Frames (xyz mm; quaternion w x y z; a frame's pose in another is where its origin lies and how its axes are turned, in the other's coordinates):
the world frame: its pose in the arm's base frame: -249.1 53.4 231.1 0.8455 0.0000 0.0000 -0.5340
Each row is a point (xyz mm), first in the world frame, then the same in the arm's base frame.
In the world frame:
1: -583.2 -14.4 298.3
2: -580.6 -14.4 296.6
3: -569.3 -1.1 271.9
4: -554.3 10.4 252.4
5: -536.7 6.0 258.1
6: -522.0 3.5 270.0
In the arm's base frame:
1: -512.7 573.8 529.4
2: -511.6 571.5 527.7
3: -494.7 567.0 503.0
4: -477.9 558.4 483.5
5: -474.3 540.6 489.2
6: -470.2 526.3 501.1

